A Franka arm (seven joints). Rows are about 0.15 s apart.
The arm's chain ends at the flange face. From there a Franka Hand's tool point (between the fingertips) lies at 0.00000 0.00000 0.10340 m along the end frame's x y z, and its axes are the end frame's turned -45 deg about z.
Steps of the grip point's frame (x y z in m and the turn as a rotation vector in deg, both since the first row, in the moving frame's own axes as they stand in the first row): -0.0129, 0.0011, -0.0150, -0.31, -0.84, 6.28; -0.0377, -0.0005, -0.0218, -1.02, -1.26, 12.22; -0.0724, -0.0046, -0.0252, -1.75, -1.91, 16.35; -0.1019, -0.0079, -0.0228, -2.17, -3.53, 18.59; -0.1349, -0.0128, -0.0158, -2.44, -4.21, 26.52; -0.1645, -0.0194, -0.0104, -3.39, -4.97, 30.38; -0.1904, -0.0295, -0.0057, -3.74, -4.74, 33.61; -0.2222, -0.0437, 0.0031, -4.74, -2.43, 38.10; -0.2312, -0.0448, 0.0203, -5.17, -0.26, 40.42
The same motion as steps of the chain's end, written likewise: -0.0076, 0.0085, -0.0150, -0.81, -0.37, 6.28; -0.0264, 0.0234, -0.0218, -1.61, -0.17, 12.22; -0.0536, 0.0434, -0.0251, -2.59, -0.11, 16.35; -0.0748, 0.0596, -0.0225, -4.03, -0.96, 18.59; -0.1003, 0.0787, -0.0154, -4.70, -1.25, 26.52; -0.1254, 0.0930, -0.0098, -5.91, -1.12, 30.38; -0.1512, 0.1039, -0.0051, -6.00, -0.71, 33.61; -0.1878, 0.1168, 0.0035, -5.07, 1.63, 38.10; -0.1986, 0.1233, 0.0207, -3.84, 3.47, 40.42
